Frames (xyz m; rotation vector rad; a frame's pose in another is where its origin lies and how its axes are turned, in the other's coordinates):
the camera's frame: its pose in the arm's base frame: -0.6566 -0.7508 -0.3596 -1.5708 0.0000 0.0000
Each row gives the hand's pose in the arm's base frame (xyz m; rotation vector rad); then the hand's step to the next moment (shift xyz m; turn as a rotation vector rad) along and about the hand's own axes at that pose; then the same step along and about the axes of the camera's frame.
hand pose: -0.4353 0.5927 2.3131 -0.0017 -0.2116 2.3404
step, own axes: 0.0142 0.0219 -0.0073 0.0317 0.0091 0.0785
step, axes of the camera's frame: -0.0250 0.0097 -0.0039 -0.0338 -0.0780 0.0043
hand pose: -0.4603 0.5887 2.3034 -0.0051 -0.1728 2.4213
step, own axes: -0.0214 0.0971 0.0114 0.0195 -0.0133 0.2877
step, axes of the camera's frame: -0.0478 0.0019 -0.0879 -0.0205 -0.2877 -0.0128
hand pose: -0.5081 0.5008 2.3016 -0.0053 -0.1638 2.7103
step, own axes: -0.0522 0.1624 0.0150 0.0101 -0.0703 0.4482
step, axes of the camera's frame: -0.0199 0.0050 -0.1700 0.0070 -0.4534 0.0165
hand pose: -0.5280 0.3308 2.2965 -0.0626 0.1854 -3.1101
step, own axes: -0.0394 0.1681 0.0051 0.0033 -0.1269 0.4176
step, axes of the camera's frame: 0.0434 0.0165 -0.1664 0.0112 -0.4296 0.0765
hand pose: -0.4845 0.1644 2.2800 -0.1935 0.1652 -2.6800
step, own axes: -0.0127 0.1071 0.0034 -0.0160 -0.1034 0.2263
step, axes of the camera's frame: 0.0573 0.0138 -0.0904 0.0072 -0.2359 0.0802
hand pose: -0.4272 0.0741 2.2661 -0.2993 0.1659 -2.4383
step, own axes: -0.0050 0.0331 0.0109 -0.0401 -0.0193 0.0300
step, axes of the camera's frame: 0.0267 -0.0032 -0.0228 0.0261 -0.0258 0.0391
